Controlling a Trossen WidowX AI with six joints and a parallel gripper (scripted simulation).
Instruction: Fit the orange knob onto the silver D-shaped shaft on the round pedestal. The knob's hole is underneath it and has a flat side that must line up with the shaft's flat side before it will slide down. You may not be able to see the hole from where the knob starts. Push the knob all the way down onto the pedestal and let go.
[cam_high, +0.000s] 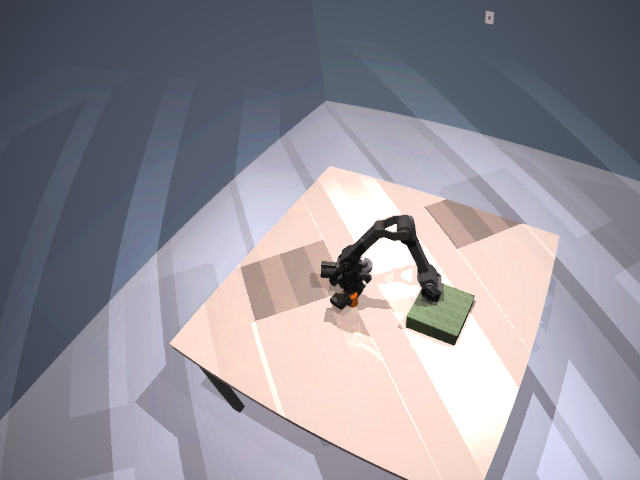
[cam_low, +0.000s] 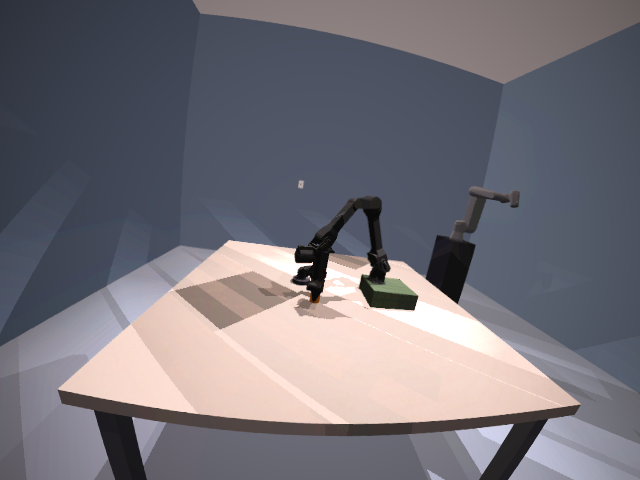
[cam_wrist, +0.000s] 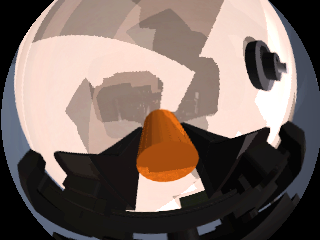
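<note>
Now: gripper tip 18 cm to the left of the round pedestal, 4 cm short of it and 2 cm below it. From my gripper tip the other things lie so: orange knob 3 cm above.
</note>
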